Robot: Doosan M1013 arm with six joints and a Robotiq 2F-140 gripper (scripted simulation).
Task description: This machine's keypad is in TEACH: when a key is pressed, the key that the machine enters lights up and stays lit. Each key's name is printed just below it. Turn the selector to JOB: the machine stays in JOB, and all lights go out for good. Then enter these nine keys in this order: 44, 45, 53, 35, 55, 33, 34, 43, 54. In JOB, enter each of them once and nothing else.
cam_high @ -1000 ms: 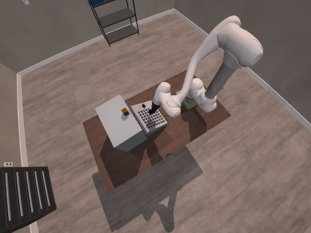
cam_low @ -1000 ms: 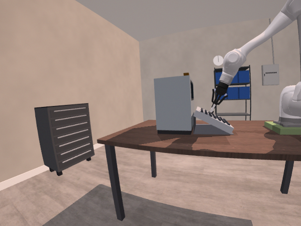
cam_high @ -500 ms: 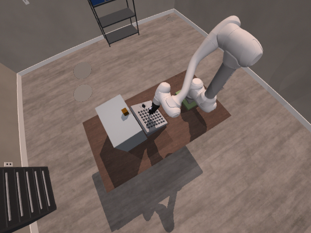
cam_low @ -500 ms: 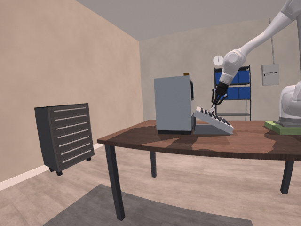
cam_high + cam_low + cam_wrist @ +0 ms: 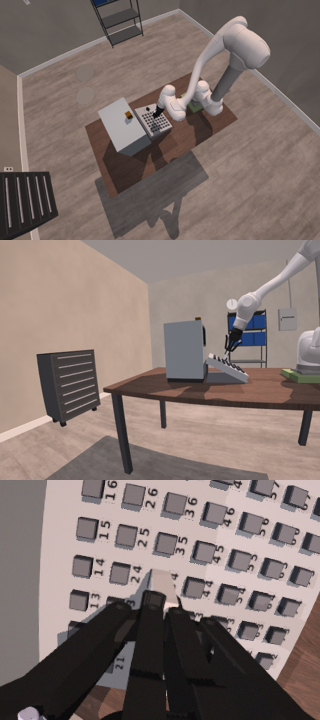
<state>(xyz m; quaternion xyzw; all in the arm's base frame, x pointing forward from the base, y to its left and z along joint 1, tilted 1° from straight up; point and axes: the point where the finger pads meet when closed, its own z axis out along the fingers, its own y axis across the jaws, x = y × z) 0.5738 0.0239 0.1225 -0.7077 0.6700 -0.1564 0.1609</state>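
My hand is 5 cm above the key 44 and 1 cm past it. Round my hand: black selector knob 17 cm to the right, 5 cm below; sloped keypad 9 cm below, 5 cm to the right, 2 cm ahead.
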